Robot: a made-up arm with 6 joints.
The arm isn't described. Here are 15 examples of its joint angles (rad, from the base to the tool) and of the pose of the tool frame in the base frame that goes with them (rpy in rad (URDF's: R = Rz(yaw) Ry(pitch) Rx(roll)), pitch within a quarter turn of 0, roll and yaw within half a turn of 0; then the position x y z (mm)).
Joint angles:
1: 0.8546 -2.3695 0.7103 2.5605 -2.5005 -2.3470
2: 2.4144 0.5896 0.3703 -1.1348 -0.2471 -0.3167
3: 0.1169 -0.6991 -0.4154 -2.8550 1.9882 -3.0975
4: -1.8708 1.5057 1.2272 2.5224 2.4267 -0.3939
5: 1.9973 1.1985 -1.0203 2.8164 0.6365 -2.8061
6: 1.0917 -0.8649 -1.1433 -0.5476 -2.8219 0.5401
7: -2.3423 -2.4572 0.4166 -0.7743 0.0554 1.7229
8: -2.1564 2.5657 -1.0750 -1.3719 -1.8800 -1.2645
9: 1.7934 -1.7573 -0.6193 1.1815 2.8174 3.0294
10: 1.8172 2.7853 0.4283 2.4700 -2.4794 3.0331
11: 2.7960 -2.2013 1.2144 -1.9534 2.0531 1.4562
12: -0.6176 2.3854 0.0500 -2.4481 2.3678 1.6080
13: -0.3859 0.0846 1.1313 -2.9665 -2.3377 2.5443
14: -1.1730 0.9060 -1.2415 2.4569 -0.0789 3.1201
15: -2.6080 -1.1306 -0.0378 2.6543 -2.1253 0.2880
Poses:
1: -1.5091 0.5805 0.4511 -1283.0 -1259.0 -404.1
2: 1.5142 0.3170 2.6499 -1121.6 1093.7 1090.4
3: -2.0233 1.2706 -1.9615 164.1 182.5 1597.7
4: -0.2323 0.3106 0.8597 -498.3 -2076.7 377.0
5: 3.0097 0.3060 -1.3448 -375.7 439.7 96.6
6: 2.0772 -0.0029 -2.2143 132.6 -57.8 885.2
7: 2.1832 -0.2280 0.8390 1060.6 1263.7 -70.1
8: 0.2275 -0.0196 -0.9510 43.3 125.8 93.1
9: 0.8348 0.9438 -1.8745 259.7 -856.8 1197.2
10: -0.3594 -0.2183 1.4145 -79.6 -225.7 -1388.7
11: -2.9453 -0.4600 1.6350 1788.9 -711.1 -332.7
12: -2.9065 -1.0934 -1.9527 124.4 71.1 -1007.3
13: -2.4542 0.2485 2.6259 626.7 -75.0 2467.3
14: -2.3492 1.0531 2.0695 310.0 -399.8 329.2
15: -0.5067 0.1223 0.9463 670.2 222.5 1868.6
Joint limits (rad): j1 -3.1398..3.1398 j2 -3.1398..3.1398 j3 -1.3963..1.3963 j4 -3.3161..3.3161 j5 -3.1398..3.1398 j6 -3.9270..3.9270
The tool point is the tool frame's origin. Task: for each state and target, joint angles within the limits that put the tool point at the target. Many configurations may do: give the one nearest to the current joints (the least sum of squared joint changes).
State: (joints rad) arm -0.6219 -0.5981 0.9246 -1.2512 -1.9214 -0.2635
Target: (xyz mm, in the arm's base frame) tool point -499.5 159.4 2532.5
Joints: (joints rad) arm -0.4314 -0.4030 1.3882 -1.1820 -1.9214 -0.2635
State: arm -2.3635 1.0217 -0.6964 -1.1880 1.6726 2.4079
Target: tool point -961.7 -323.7 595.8
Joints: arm -2.7423 0.5358 -0.4466 -1.1068 1.6726 2.4079
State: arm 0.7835 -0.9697 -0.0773 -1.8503 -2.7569 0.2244
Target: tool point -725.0 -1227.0 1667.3
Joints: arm 1.0700 -1.3531 0.6685 -1.8519 -2.7569 0.2244
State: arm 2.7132 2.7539 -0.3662 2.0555 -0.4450 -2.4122
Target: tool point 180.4 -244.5 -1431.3
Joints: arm 2.4865 2.8726 0.4846 2.0908 -0.4450 -2.4122
